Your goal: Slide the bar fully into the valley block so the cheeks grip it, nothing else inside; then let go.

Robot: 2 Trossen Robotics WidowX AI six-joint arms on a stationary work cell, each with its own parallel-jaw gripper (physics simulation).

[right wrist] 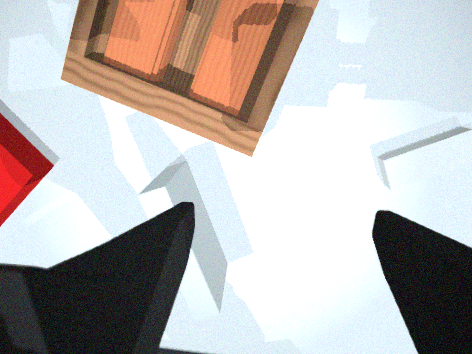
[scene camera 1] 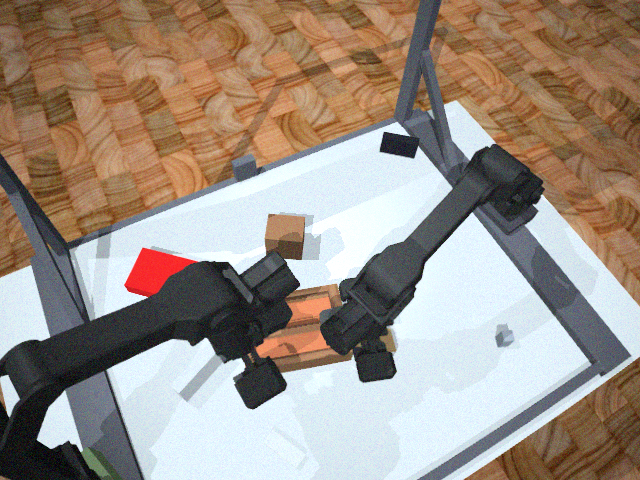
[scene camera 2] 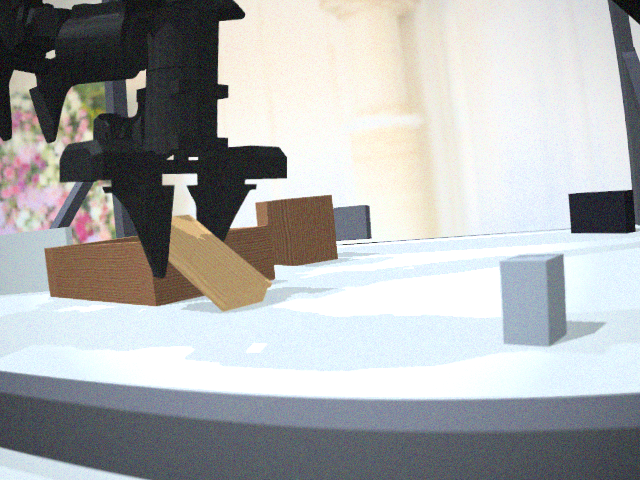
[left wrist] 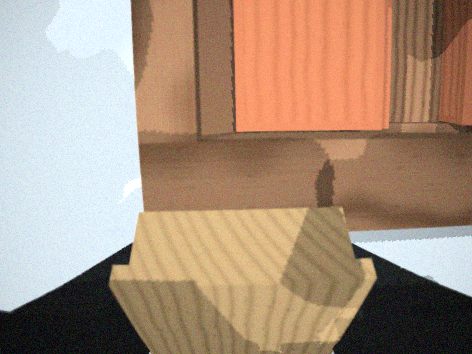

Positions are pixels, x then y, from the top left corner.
Scene:
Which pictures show my right gripper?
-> The right wrist view, scene camera 1 and scene camera 2 only.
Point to a red flat block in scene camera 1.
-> At 152,268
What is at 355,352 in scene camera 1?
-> My left gripper.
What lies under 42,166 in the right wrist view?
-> A red flat block.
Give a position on a valley block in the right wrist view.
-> At 167,100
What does the small grey cube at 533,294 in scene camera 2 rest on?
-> The table.

